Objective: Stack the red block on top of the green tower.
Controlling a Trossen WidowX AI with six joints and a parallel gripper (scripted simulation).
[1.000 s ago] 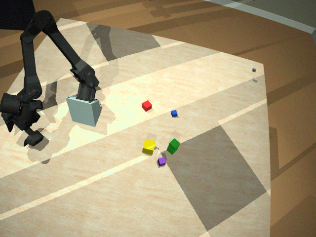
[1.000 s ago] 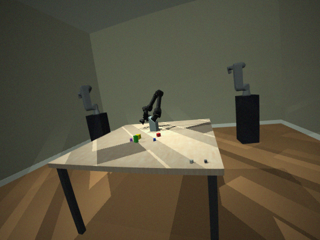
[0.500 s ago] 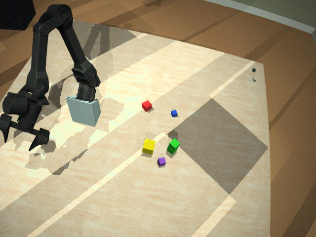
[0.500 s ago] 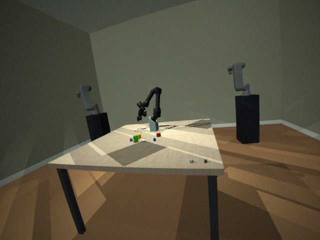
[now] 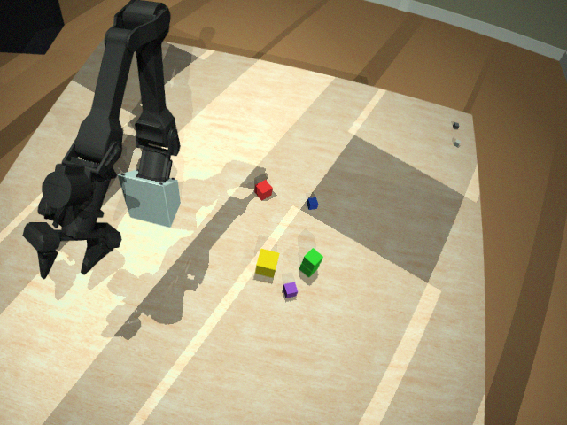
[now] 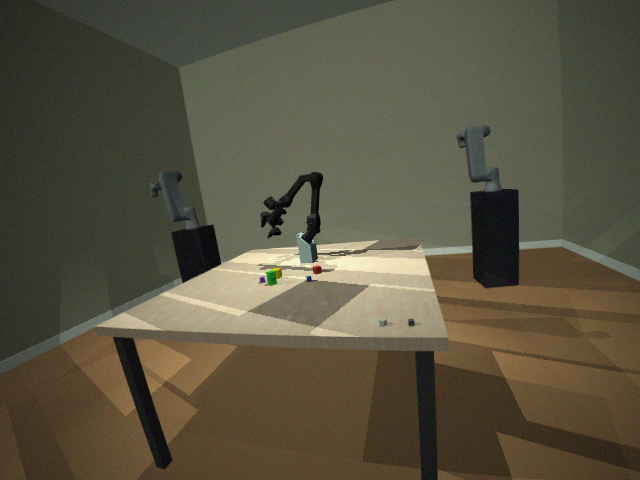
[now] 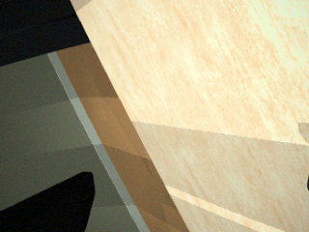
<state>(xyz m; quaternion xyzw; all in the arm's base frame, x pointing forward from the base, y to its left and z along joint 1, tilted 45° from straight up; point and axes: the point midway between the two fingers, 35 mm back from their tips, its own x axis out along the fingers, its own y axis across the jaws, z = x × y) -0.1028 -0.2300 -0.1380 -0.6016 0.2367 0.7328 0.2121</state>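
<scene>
Right now the red block is 37 cm to the left of my gripper tip, 36 cm ahead of it and 17 cm below it. The rest, counted from my gripper tip: yellow block: 38 cm ahead, 16 cm to the left, 16 cm below; then blue block: 48 cm ahead, 35 cm to the left, 17 cm below; then purple block: 44 cm ahead, 17 cm below, 11 cm to the left.
</scene>
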